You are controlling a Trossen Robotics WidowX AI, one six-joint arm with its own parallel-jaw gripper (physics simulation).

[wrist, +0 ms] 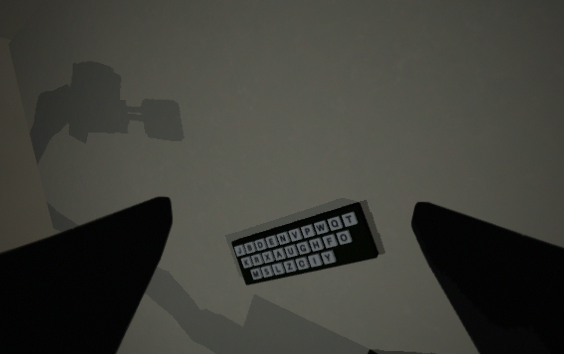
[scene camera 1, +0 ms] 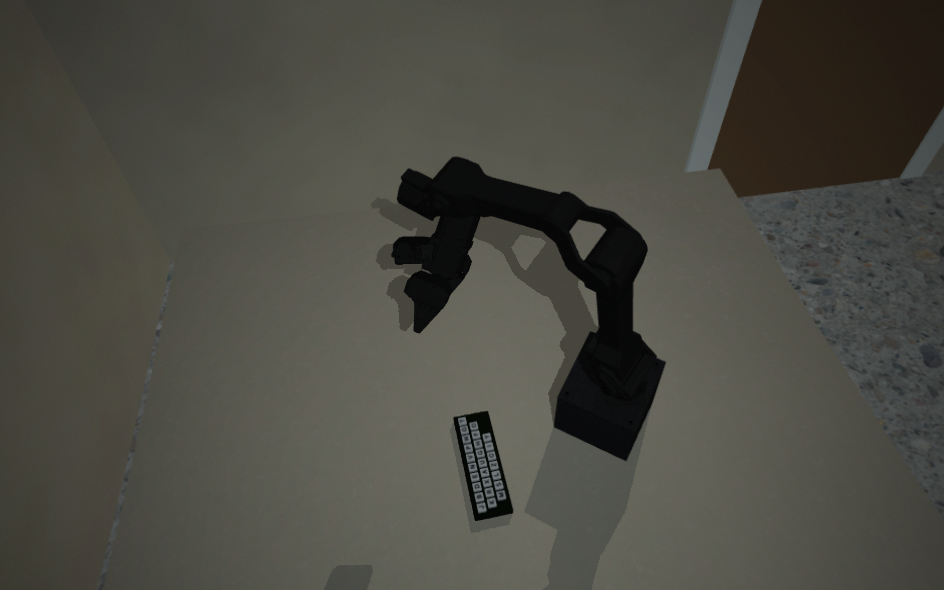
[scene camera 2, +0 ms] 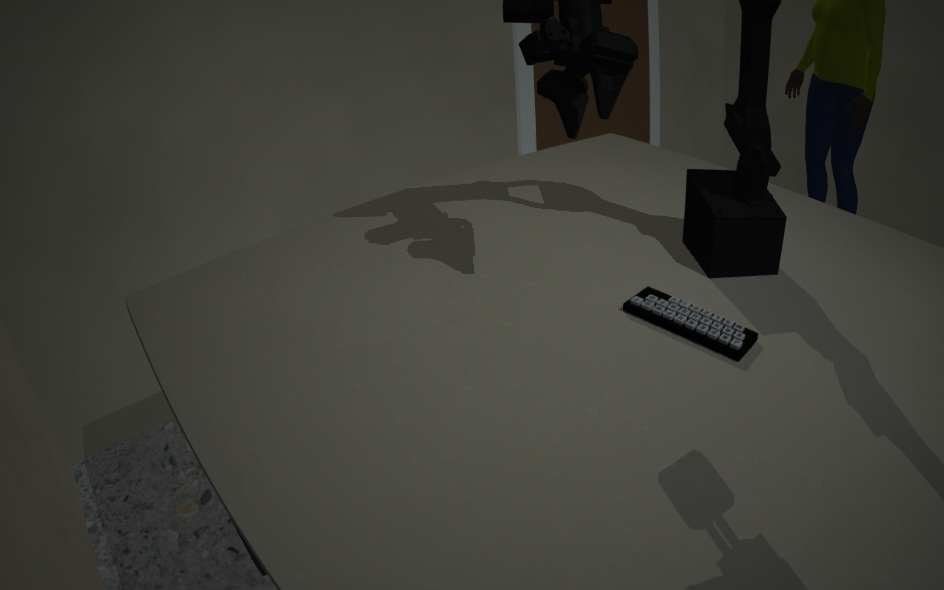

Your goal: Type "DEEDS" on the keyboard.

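Seen in the pictures: gripper, fingertip midpoint: (wrist: 294, 211) (scene camera 1: 424, 321) (scene camera 2: 587, 128); arm's base at its link origin: (scene camera 1: 624, 386) (scene camera 2: 749, 193).
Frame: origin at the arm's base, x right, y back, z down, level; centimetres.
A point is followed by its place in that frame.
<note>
A small black keyboard (scene camera 1: 483, 466) @(y -23.6, x -9.9, z 10.0 cm) (scene camera 2: 689, 322) @(y -25.7, x -9.8, z 9.9 cm) (wrist: 304, 245) @(y -24.6, x -7.2, z 9.9 cm) with pale keys lies flat on the table, in front of the arm's base. In the wrist view it is tilted, its right end higher. Its top row there reads J B D E N V P W Q T. The D key (wrist: 260, 244) @(y -24.7, x -13.5, z 9.9 cm) and the E key (wrist: 271, 242) @(y -25.0, x -11.8, z 9.9 cm) are side by side in that row. The S key (wrist: 266, 271) @(y -21.1, x -13.2, z 9.9 cm) is second from left in the bottom row. My gripper (scene camera 1: 430, 313) @(y -32.9, x 3.4, z -12.9 cm) (scene camera 2: 588, 126) @(y -32.9, x 3.4, z -12.9 cm) (wrist: 294, 211) @(y -32.9, x 3.4, z -12.9 cm) is open and empty, high above the table and away from the keyboard, touching nothing.
The arm's black base (scene camera 1: 604, 417) @(y -3.7, x -5.2, z 1.4 cm) (scene camera 2: 737, 236) @(y -7.3, x -3.3, z 4.7 cm) stands on the table (scene camera 1: 313, 417) @(y -55.1, x 0.3, z 11.7 cm) (scene camera 2: 417, 389) @(y -59.0, x 0.1, z 11.7 cm) beside the keyboard. Dark shadows of the arm fall across the table. A person (scene camera 2: 838, 90) in a yellow-green top stands beyond the table, near a brown door (scene camera 1: 828, 97) (scene camera 2: 630, 97).
</note>
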